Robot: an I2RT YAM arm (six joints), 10 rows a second.
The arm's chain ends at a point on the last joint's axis. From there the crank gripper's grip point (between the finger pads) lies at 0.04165 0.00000 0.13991 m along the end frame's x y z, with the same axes.
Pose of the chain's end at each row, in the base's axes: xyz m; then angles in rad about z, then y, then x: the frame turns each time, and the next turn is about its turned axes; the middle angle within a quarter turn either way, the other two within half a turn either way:
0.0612 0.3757 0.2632 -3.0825 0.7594 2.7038
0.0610 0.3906 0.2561 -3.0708 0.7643 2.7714
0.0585 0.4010 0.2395 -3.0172 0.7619 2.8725
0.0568 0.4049 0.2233 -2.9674 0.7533 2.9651
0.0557 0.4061 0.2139 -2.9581 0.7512 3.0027
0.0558 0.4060 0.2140 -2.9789 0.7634 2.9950
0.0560 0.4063 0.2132 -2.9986 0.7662 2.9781
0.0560 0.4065 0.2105 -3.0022 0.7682 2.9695
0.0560 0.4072 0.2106 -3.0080 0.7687 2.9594
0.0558 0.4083 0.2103 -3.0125 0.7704 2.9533
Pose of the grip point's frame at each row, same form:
0.1146 0.4383 0.1426 -3.0825 0.7594 2.7038
0.1175 0.4453 0.1331 -3.0708 0.7643 2.7714
0.1164 0.4457 0.1132 -3.0172 0.7619 2.8725
0.1154 0.4402 0.0943 -2.9674 0.7533 2.9651
0.1152 0.4368 0.0842 -2.9581 0.7512 3.0027
0.1172 0.4368 0.0852 -2.9789 0.7634 2.9950
0.1178 0.4382 0.0849 -2.9986 0.7662 2.9781
0.1179 0.4394 0.0824 -3.0022 0.7682 2.9695
0.1178 0.4411 0.0827 -3.0080 0.7687 2.9594
0.1177 0.4427 0.0827 -3.0125 0.7704 2.9533

